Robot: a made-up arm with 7 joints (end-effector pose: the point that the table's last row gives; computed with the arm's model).
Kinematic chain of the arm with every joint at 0, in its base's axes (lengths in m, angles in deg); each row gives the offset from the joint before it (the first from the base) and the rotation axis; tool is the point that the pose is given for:
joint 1: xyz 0 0 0.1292 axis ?
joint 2: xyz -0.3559 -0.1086 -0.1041 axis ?
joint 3: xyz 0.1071 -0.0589 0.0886 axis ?
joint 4: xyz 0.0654 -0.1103 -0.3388 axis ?
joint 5: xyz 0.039 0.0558 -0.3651 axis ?
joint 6: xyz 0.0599 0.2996 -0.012 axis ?
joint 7: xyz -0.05 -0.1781 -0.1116 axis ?
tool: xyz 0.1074 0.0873 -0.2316
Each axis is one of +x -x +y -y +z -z.
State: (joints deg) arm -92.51 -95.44 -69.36 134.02 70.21 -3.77 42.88
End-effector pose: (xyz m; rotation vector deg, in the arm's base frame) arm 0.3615 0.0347 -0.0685 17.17 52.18 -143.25
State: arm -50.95 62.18 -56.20 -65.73 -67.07 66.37 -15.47
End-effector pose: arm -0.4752 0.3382 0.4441 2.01 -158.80 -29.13
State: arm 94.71 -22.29 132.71 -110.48 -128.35 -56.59 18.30
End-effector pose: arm 0.2979 -0.3925 0.7027 -96.04 -142.68 2.51
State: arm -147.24 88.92 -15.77 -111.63 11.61 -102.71 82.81
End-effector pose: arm 0.6390 0.1807 0.2070 43.66 -70.51 57.42
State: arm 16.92 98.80 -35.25 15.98 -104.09 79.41 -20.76
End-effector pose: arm -0.1219 0.5153 -0.1071 25.90 142.90 -11.97
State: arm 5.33 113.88 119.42 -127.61 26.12 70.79 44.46
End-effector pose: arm -0.1443 0.2601 -0.2990 -54.02 -92.21 124.31
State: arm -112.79 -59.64 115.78 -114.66 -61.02 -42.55 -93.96
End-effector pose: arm 0.4783 -0.6726 0.2444 133.24 -44.70 -43.49
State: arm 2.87 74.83 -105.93 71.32 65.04 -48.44 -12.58
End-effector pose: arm -0.1500 0.5275 -0.8643 51.41 11.26 -27.73
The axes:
joint 1: -y
joint 2: +x
joint 3: +z
joint 4: -y
joint 5: +z
joint 6: -x
joint 7: -y

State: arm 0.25 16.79 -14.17 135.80 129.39 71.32 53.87
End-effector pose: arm 0.2161 -0.1609 -0.1525 111.66 40.72 -60.80
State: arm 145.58 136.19 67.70 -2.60 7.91 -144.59 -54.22
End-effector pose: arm 0.4899 0.1398 -0.4641 101.05 -69.74 -58.67
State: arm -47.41 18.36 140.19 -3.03 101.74 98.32 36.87
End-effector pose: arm -0.6901 -0.1459 -0.0686 -83.26 112.30 -19.78
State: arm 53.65 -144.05 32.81 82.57 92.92 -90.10 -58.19
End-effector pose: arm -0.3419 -0.6318 0.6913 -70.46 144.00 -43.21
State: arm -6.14 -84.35 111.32 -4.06 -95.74 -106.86 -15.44
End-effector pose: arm -0.4473 -0.6947 -0.6889 18.67 37.05 0.93
